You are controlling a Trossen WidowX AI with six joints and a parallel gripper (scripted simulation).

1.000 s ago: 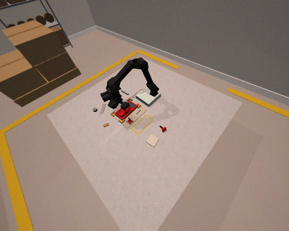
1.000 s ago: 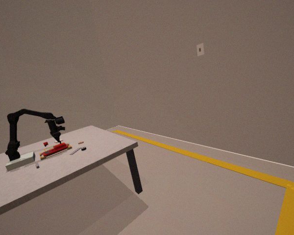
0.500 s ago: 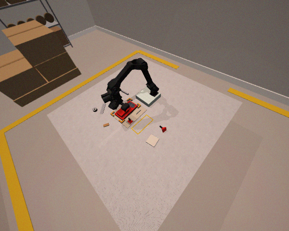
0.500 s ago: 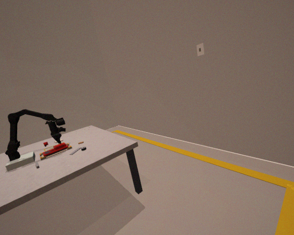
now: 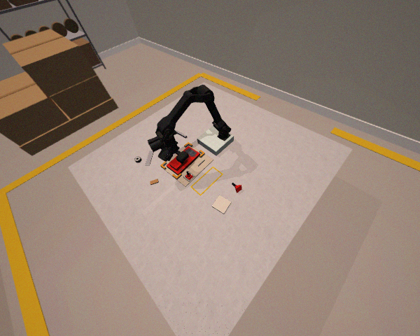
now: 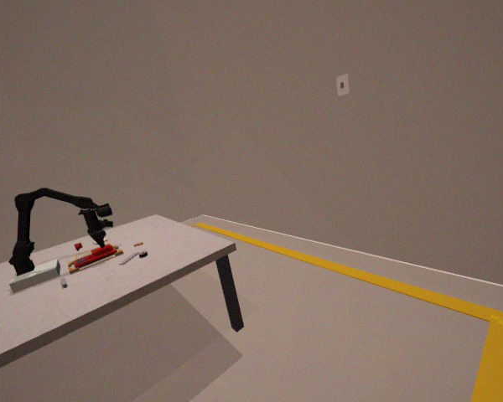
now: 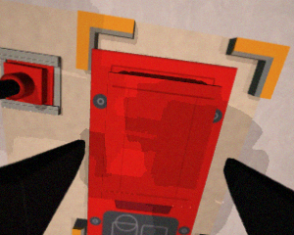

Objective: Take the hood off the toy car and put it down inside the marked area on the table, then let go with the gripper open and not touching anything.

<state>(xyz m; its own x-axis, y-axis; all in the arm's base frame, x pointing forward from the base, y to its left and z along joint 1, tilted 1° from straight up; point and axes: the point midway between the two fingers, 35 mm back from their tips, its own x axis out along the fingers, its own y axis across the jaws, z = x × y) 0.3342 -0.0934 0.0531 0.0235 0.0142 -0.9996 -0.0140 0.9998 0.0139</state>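
My gripper tip is now 2 cm above the red hood. Also, from my gripper tip: tan block 18 cm ahead, 6 cm below, 3 cm to the right; then dark wheel 25 cm to the right, 14 cm ahead, 5 cm below; then grey strip 21 cm to the right, 8 cm ahead, 6 cm below.
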